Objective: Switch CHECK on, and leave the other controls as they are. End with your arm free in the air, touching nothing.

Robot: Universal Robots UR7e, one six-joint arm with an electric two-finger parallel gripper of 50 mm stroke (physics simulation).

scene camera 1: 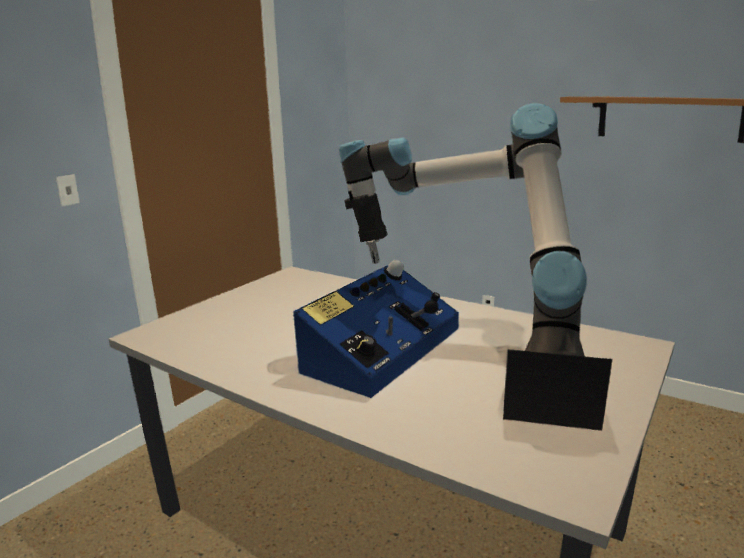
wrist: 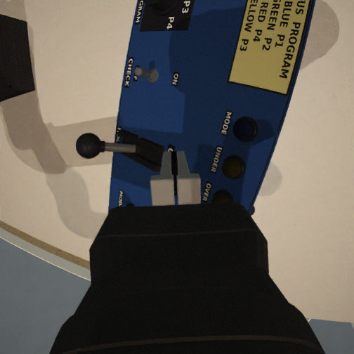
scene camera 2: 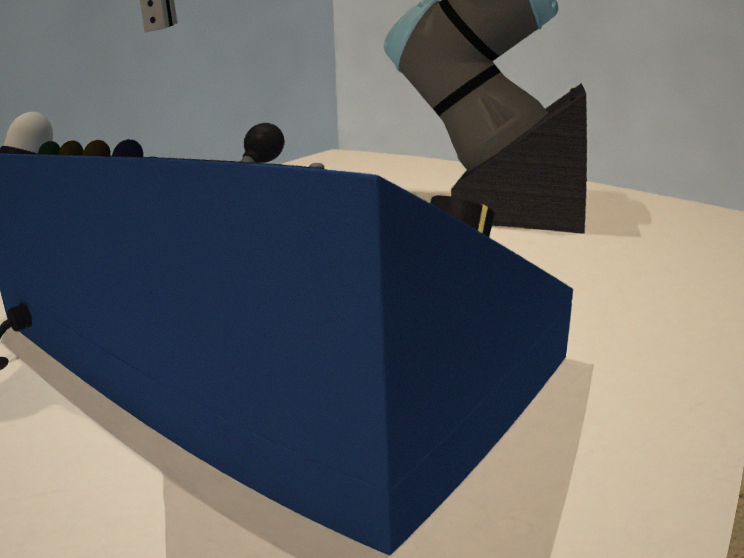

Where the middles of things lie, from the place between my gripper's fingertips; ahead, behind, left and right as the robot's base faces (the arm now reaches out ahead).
Now: the blue control box [scene camera 2: 330, 340] 170 mm below my hand, 10 mm to the left of it and 10 mm behind it. Round my hand: black ball-topped lever [scene camera 2: 264, 142]: 140 mm below, 130 mm behind, 50 mm to the right.
